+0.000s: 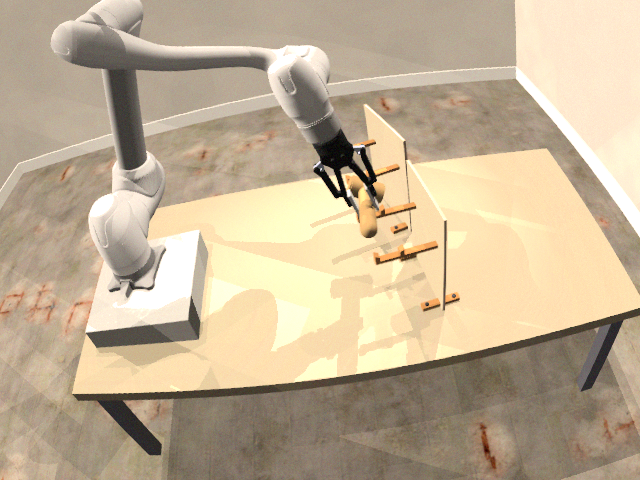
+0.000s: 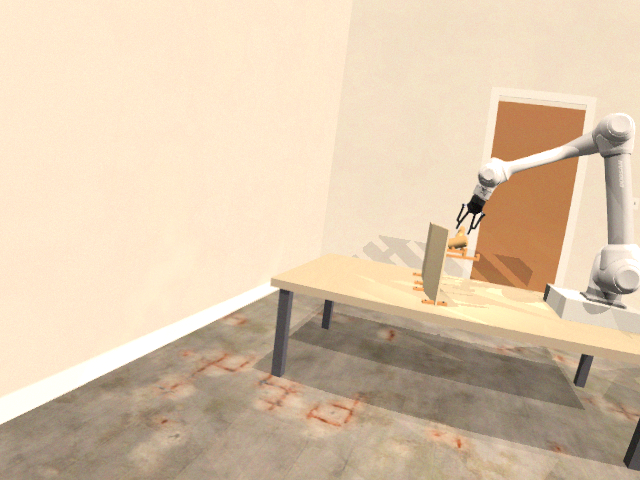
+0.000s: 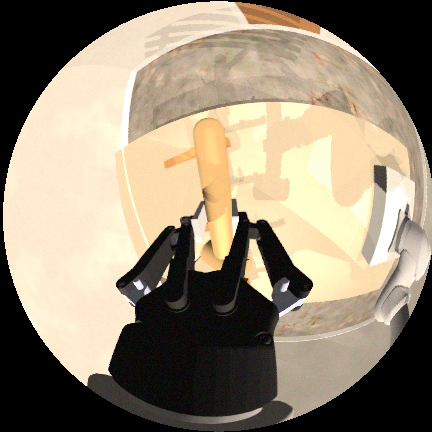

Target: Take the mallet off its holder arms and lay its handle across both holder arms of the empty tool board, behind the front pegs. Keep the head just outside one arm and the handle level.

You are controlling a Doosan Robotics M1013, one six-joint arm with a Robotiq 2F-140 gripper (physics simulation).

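Where they show: gripper, between the fingertips: (image 3: pixel 218 208); arm's base, origin of its link: (image 1: pixel 137 269) (image 2: pixel 601 301) (image 3: pixel 400 232).
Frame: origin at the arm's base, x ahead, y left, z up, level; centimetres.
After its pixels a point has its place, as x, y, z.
The tan wooden mallet (image 1: pixel 367 222) @[73.9, -14.1, 23.2] (image 2: pixel 458 242) @[72.3, 10.8, 16.4] (image 3: pixel 212 160) @[72.9, -10.4, 22.1] is held in the air, in front of the boards. My gripper (image 1: pixel 364 202) @[73.8, -3.0, 17.5] (image 2: pixel 463 230) @[73.8, -3.0, 17.5] (image 3: pixel 218 208) @[73.8, -3.0, 17.5] is shut on its handle. The handle's rounded end points toward the near side, above the level of the near board's arms, and the head is on the far side, partly hidden by the fingers. The near tool board (image 1: pixel 429 211) (image 2: pixel 435 258) has two orange holder arms, a front one (image 1: pixel 423 249) @[86.5, -11.8, 11.5] and a rear one (image 1: pixel 403 208) @[82.5, 4.3, 11.6], with no tool on them. The far tool board (image 1: pixel 386 136) @[79.8, 28.4, 19.8] has orange arms (image 1: pixel 387 169) @[79.0, 20.7, 13.2] partly hidden by the gripper.
Both boards stand upright side by side on the wooden table (image 1: pixel 248 222) @[31.0, 29.3, -9.1] (image 2: pixel 351 279) @[117.9, 31.3, -9.0]. Orange feet (image 1: pixel 430 304) @[88.1, -13.1, -7.8] support the near board at its base. The arm's white base block (image 1: pixel 149 310) @[9.8, -16.9, -0.3] (image 2: pixel 563 302) @[19.6, 13.1, -1.8] is at the other end. The holder arms stick out toward the robot.
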